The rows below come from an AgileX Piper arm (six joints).
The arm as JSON. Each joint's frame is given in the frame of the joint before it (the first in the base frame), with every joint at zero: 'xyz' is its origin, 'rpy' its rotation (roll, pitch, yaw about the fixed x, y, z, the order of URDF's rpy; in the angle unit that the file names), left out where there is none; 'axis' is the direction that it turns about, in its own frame. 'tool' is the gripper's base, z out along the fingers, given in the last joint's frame.
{
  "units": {
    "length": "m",
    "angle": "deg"
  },
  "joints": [
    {
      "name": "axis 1",
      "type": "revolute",
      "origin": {
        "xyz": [
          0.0,
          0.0,
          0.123
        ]
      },
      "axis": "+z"
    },
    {
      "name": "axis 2",
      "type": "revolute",
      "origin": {
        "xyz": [
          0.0,
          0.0,
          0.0
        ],
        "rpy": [
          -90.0,
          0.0,
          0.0
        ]
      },
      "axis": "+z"
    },
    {
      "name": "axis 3",
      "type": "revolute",
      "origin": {
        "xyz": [
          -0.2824,
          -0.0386,
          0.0
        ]
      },
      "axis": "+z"
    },
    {
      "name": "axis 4",
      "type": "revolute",
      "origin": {
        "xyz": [
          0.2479,
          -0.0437,
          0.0
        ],
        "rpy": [
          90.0,
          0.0,
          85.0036
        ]
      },
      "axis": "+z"
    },
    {
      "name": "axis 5",
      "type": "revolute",
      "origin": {
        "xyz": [
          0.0,
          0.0,
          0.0
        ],
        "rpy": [
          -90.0,
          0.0,
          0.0
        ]
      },
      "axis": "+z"
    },
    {
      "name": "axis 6",
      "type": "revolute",
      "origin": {
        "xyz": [
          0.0,
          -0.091,
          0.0
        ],
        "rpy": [
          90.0,
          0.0,
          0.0
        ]
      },
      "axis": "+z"
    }
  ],
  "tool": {
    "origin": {
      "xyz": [
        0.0,
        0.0,
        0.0
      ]
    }
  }
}
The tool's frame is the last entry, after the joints.
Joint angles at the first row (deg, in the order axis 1, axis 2, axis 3, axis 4, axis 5, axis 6):
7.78 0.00 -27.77 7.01 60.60 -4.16
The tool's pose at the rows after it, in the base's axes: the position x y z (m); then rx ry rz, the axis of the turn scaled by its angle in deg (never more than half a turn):
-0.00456 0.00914 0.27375 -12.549 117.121 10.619
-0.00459 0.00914 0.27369 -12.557 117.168 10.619
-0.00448 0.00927 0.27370 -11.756 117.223 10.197
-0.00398 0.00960 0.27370 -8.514 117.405 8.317
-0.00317 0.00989 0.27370 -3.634 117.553 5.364
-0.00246 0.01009 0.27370 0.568 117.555 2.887
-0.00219 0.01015 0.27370 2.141 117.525 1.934
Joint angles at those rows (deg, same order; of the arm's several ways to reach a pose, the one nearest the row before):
7.78 0.00 -27.77 7.01 60.62 -4.21
7.78 0.00 -27.77 7.01 60.67 -4.21
7.00 0.00 -27.77 7.06 60.67 -4.21
3.83 0.00 -27.77 7.13 60.67 -4.21
-0.92 0.00 -27.77 7.12 60.67 -4.21
-4.96 0.00 -27.77 7.12 60.67 -4.16
-6.49 0.00 -27.77 7.12 60.67 -4.15

